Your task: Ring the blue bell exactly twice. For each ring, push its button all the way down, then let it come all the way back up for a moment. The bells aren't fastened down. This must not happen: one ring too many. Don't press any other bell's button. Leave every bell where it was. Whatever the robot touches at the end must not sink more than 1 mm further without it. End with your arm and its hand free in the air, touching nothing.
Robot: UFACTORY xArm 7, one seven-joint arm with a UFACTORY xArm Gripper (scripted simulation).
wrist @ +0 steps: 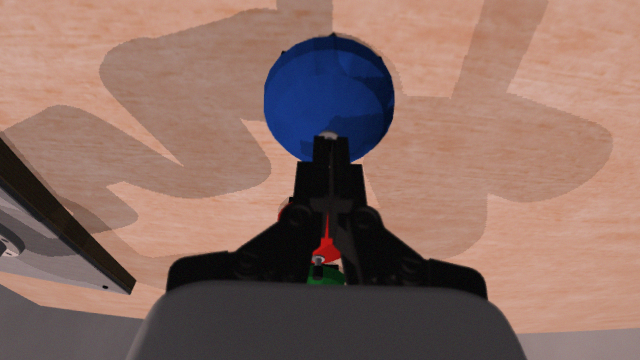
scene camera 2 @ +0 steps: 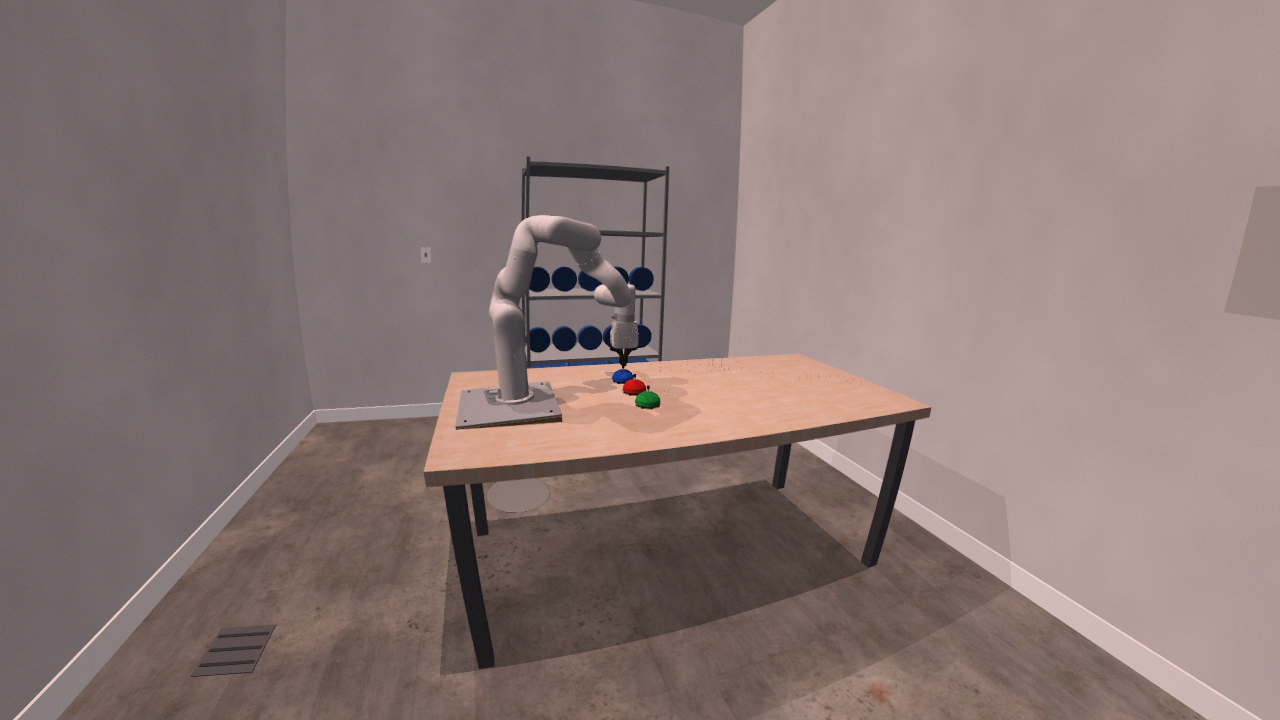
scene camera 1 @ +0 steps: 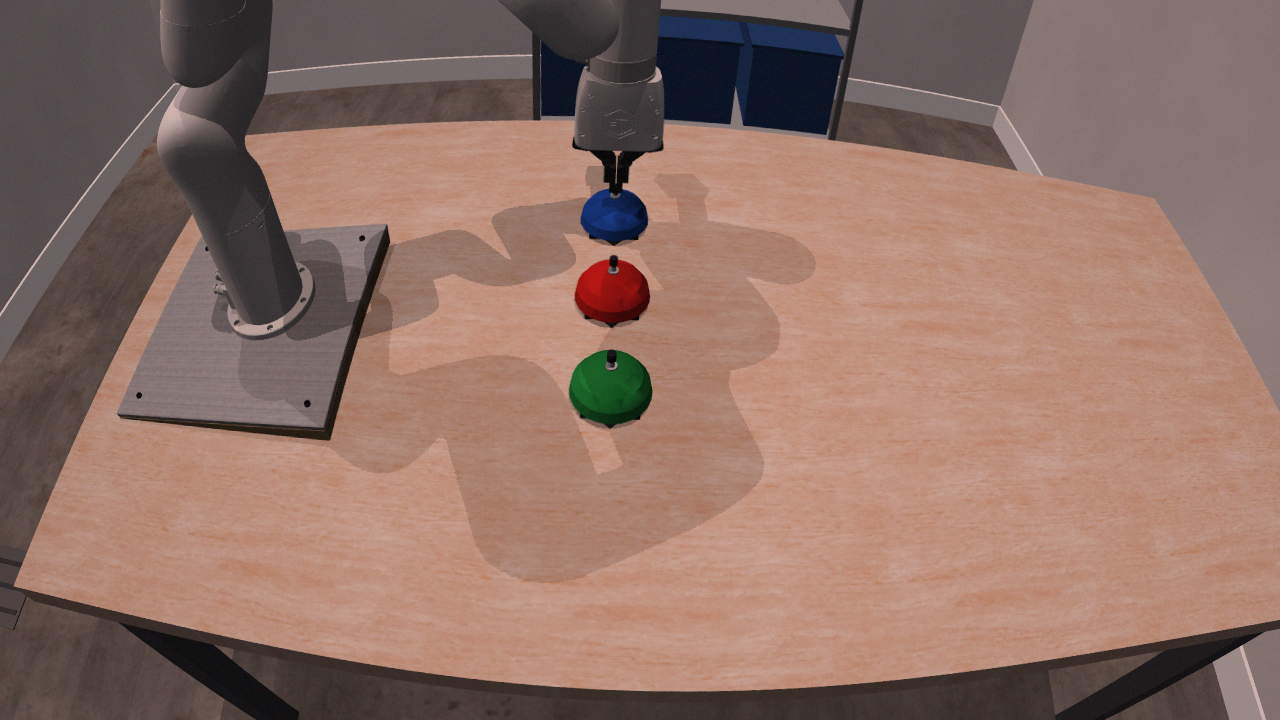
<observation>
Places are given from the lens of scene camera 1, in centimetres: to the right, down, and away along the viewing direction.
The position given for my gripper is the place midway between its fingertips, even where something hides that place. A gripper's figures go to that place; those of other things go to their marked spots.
my gripper [scene camera 1: 615,186]: -3, -21, 97
green bell [scene camera 1: 611,387]: -3, 3, 79
red bell [scene camera 1: 617,293]: -2, -7, 88
The marked spots on the green bell and the red bell are 13 cm apart.
</observation>
